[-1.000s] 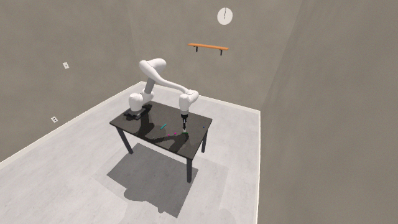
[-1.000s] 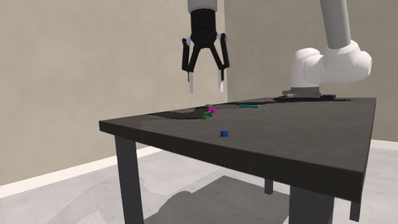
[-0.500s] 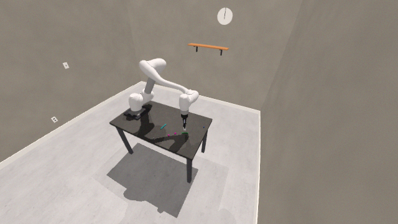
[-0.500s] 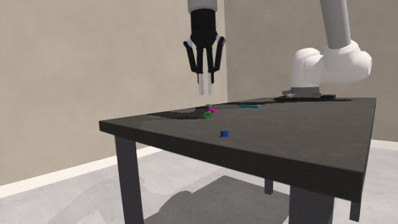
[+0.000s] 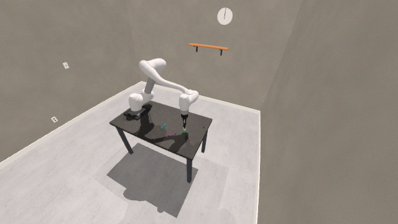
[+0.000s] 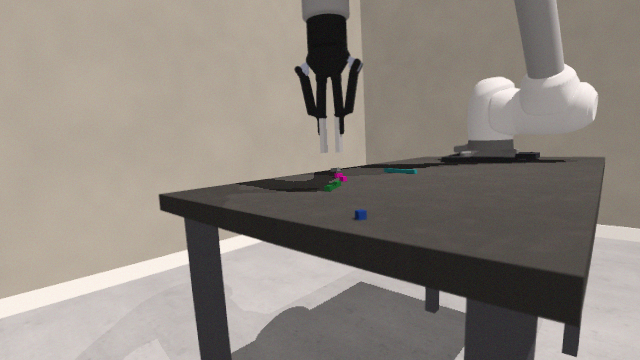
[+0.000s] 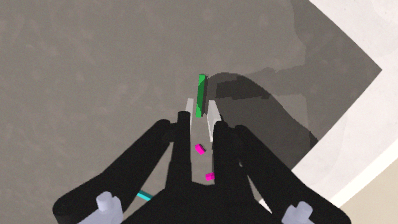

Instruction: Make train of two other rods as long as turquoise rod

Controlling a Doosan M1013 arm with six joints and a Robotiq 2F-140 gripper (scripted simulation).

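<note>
My gripper is now 100 mm above the green rod. The rest, counted from my hand: turquoise rod (300 mm behind, 10 mm to the left, 100 mm below); then small grey rod (310 mm behind, 200 mm to the right, 100 mm below); then blue rod (200 mm ahead, 170 mm to the left, 100 mm below).
</note>
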